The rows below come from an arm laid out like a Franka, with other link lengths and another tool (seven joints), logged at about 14 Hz.
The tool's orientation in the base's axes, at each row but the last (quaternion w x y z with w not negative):
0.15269 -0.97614 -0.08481 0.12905
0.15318 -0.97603 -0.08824 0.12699
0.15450 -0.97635 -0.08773 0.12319
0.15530 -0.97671 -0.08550 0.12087
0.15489 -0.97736 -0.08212 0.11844
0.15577 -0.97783 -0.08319 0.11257
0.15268 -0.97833 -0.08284 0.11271
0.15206 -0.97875 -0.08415 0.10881
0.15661 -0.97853 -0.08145 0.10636
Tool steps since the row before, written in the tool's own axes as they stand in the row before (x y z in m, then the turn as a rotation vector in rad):
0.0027 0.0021 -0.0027 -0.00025 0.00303 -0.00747
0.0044 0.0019 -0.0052 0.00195 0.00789 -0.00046
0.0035 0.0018 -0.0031 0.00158 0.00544 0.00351
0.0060 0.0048 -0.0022 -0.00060 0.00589 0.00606
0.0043 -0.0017 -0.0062 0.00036 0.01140 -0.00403
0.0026 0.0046 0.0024 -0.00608 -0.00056 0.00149
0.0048 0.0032 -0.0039 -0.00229 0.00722 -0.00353
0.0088 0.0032 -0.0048 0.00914 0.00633 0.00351
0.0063 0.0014 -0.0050 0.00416 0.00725 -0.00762
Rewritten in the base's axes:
0.0036 -0.0022 0.0012 0.00222 -0.00496 0.00596
0.0059 -0.0023 0.0032 0.00304 -0.00711 -0.00254
0.0044 -0.0018 0.0015 0.00129 -0.00378 -0.00533
0.0069 -0.0039 -0.0008 -0.00140 -0.00393 -0.00737
0.0055 0.0007 0.0054 0.00279 -0.01177 -0.00002
0.0025 -0.0031 -0.0042 -0.00628 -0.00025 -0.00002
0.0060 -0.0032 0.0017 -0.00041 -0.00822 0.00143
0.0100 -0.0026 0.0018 0.00879 -0.00316 -0.00698
0.0074 -0.0015 0.0030 0.00671 -0.00820 0.00397

